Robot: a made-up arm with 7 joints. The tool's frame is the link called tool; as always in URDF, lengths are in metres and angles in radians.
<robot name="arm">
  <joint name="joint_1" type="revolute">
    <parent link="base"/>
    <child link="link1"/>
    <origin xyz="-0.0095 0.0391 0.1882" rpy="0 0 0"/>
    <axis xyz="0 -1 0"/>
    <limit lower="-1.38" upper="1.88"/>
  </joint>
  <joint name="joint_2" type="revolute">
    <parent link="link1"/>
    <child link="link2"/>
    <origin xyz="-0.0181 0.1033 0.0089" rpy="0 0 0"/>
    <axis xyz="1 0 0"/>
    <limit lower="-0.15" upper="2"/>
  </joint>
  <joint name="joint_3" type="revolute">
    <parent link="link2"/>
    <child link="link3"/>
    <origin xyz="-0.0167 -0.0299 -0.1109" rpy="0 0 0"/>
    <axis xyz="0 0 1"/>
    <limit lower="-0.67" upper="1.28"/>
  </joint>
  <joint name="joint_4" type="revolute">
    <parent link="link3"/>
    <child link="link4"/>
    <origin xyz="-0.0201 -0.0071 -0.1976" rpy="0 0 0"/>
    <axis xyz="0 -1 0"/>
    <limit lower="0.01" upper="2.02"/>
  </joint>
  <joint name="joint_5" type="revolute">
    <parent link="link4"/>
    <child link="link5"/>
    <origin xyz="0.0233 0.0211 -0.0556" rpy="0 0 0"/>
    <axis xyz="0 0 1"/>
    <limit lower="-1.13" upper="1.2"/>
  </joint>
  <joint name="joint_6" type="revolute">
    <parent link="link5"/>
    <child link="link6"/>
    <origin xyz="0.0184 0.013 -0.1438" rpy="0 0 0"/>
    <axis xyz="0 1 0"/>
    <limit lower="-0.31" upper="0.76"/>
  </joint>
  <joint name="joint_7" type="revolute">
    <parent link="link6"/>
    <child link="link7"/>
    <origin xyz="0.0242 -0.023 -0.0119" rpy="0 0 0"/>
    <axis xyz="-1 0 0"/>
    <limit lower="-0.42" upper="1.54"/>
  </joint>
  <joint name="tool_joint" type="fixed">
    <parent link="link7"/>
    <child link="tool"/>
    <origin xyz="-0.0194 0.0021 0.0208" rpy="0 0 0"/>
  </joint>
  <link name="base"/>
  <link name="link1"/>
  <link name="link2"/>
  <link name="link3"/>
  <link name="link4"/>
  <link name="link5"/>
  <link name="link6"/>
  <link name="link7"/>
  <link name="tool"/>
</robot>
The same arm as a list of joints. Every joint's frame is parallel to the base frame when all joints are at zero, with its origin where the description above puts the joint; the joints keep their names.
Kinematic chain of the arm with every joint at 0, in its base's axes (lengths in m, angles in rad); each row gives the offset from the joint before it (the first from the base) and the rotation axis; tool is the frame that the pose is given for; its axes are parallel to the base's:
joint_1: xyz -0.0095 0.0391 0.1882 axis -y
joint_2: xyz -0.0181 0.1033 0.0089 axis +x
joint_3: xyz -0.0167 -0.0299 -0.1109 axis +z
joint_4: xyz -0.0201 -0.0071 -0.1976 axis -y
joint_5: xyz 0.0233 0.0211 -0.0556 axis +z
joint_6: xyz 0.0184 0.0130 -0.1438 axis +y
joint_7: xyz 0.0242 -0.0230 -0.0119 axis -x
tool: xyz -0.0194 0.0021 0.0208
Joint limits (rad, base to tool): -1.3800..1.8800 -0.1500..2.0000 -0.6700..1.2800 0.0100..2.0200 -1.1300..1.2000 -0.3100..0.7600 -0.4200..1.5400

